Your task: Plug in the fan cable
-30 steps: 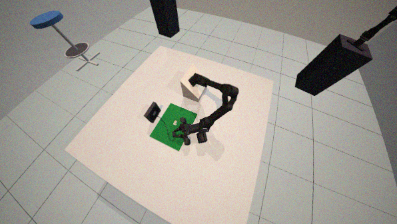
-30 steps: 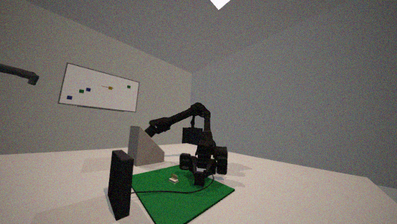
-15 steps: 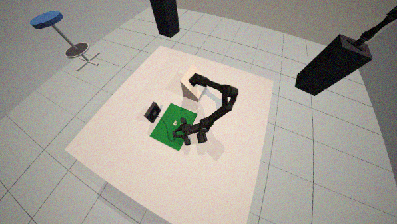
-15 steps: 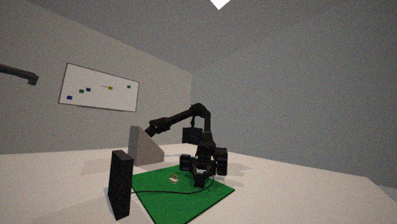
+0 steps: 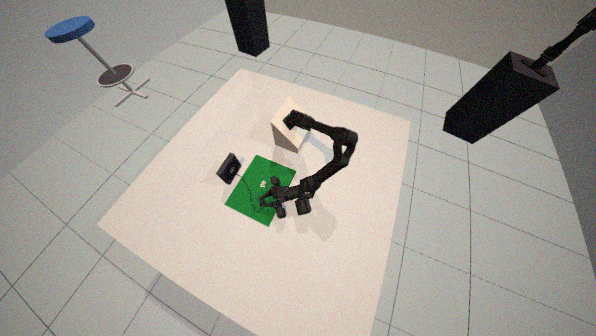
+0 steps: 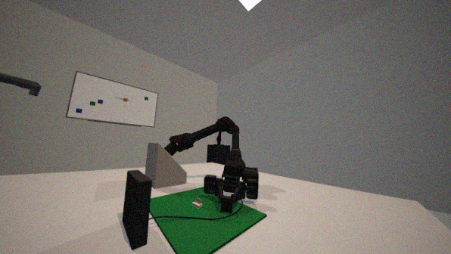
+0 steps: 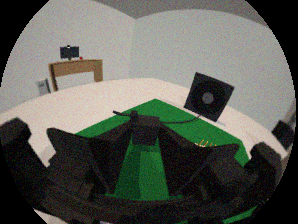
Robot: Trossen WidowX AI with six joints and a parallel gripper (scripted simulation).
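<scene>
Right now my gripper tip is 10 mm above the black plug. Also, from my gripper tip: pale four-pin header (80 mm behind, 50 mm to the right, 30 mm below); then black fan (50 mm behind, 210 mm to the right, 20 mm above); then green board (70 mm behind, 50 mm to the right, 50 mm below).
</scene>
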